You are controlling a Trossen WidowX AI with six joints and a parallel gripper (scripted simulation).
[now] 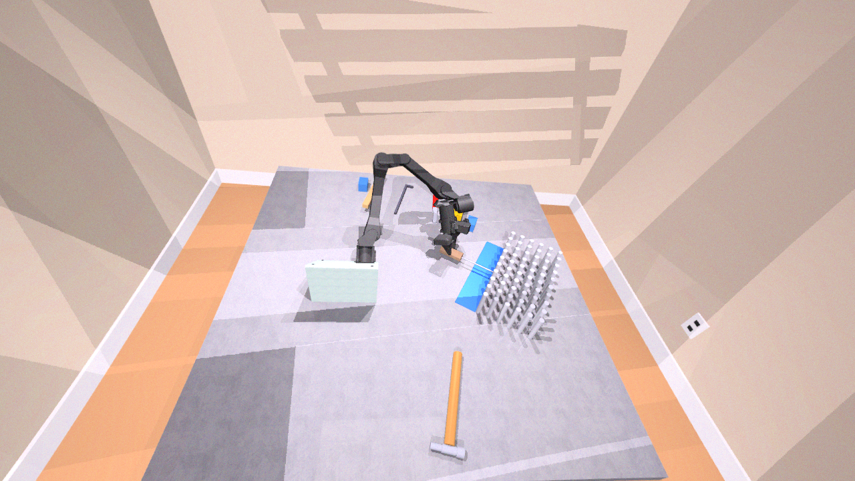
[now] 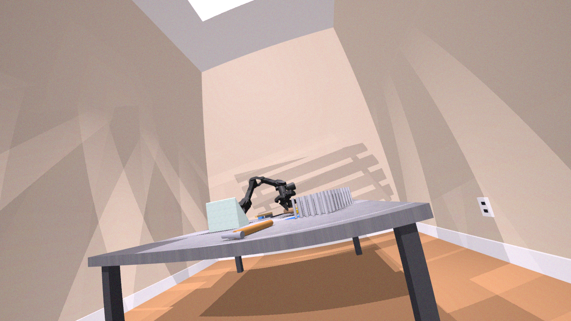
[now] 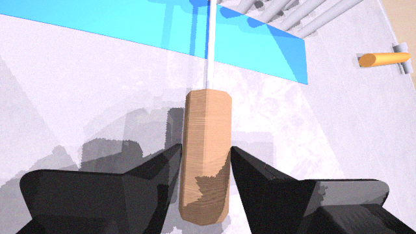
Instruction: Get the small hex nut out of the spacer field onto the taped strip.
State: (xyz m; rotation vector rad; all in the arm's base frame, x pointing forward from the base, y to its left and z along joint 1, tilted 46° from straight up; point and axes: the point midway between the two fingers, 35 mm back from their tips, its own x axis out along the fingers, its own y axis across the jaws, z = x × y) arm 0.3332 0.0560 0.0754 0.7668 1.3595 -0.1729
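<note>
My gripper tip is 12 cm short of the blue taped strip, 7 cm to the left of it and 4 cm above it. Also, from my gripper tip: yellow block: 6 cm ahead, 27 cm to the left, 2 cm below; red-handled tool: 2 cm behind, 30 cm to the left, 3 cm below; hook tool: 9 cm ahead, 6 cm to the right, 1 cm below.
</note>
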